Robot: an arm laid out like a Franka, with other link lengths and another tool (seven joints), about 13 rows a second.
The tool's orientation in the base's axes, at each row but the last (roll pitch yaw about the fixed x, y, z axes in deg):
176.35, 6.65, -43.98
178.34, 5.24, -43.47
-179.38, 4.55, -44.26
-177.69, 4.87, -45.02
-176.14, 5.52, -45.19
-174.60, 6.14, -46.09
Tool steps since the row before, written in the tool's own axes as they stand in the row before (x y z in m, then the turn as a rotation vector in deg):
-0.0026, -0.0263, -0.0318, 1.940, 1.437, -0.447
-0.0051, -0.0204, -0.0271, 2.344, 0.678, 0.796
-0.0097, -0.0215, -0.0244, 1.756, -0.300, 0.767
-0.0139, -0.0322, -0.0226, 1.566, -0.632, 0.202
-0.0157, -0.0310, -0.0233, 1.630, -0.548, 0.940
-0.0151, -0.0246, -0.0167, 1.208, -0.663, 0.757
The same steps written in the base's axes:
0.0203, 0.0197, 0.0302, 0.455, -2.393, 0.309
0.0126, 0.0172, 0.0269, 1.160, -2.066, -0.987
0.0093, 0.0206, 0.0253, 1.425, -0.959, -0.901
0.0138, 0.0305, 0.0250, 1.545, -0.641, -0.309
0.0115, 0.0301, 0.0267, 1.515, -0.660, -1.054
0.0075, 0.0253, 0.0204, 1.309, -0.305, -0.816

